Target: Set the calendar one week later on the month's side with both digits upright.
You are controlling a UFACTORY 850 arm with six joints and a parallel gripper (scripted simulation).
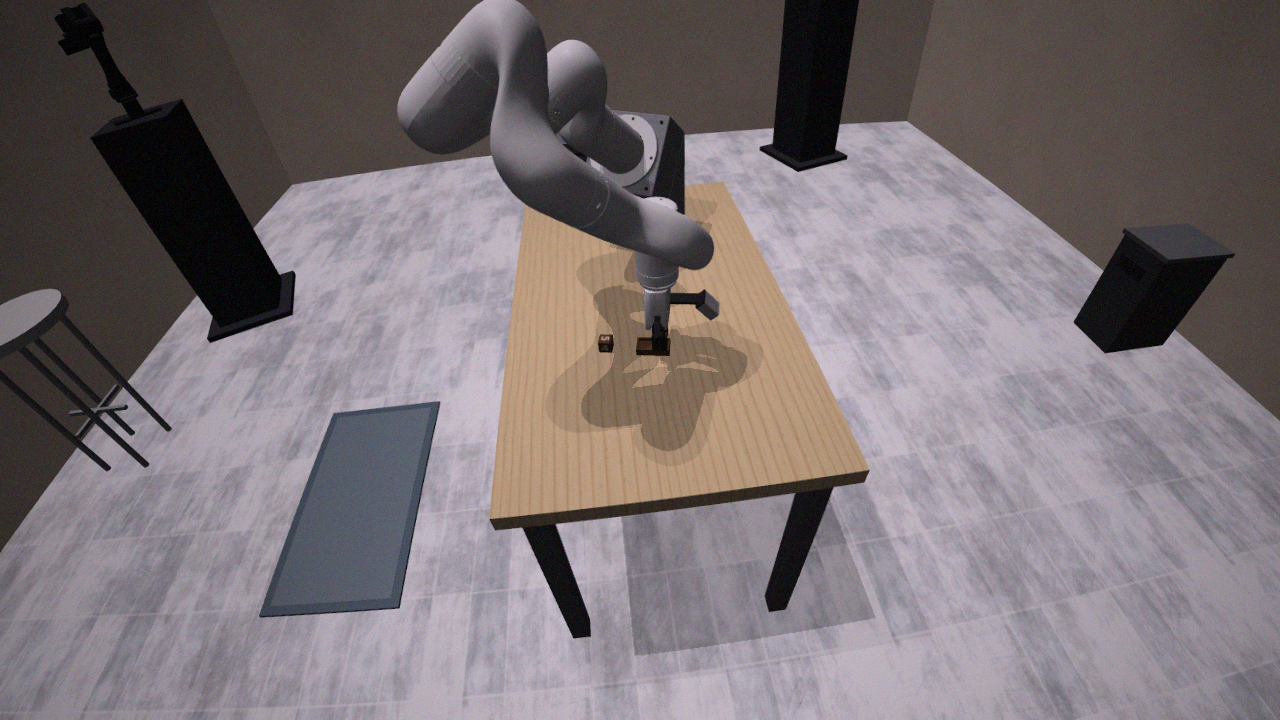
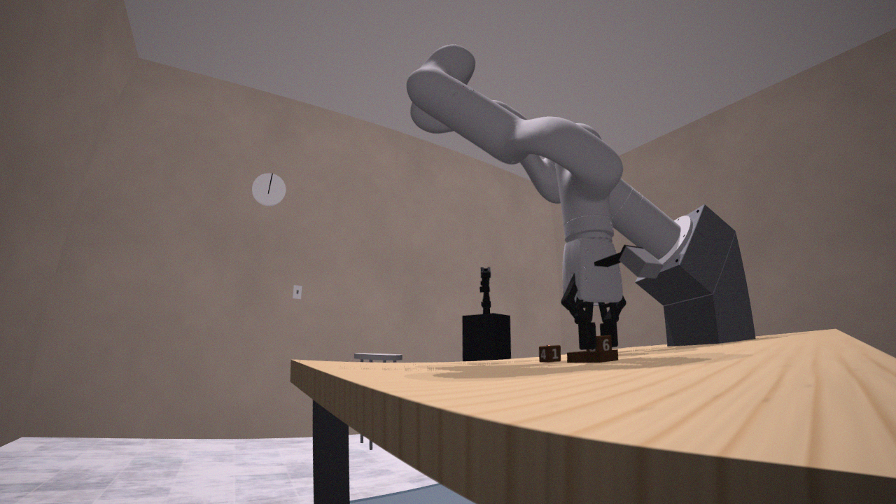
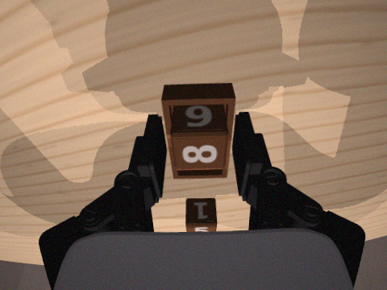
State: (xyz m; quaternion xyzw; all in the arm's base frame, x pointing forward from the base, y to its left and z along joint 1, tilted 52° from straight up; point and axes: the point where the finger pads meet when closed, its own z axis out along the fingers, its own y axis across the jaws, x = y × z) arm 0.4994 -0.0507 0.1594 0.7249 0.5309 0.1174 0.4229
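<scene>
My gripper is now 3 cm above the dark brown tray, 1 cm to the left of it and 1 cm past it.
</scene>
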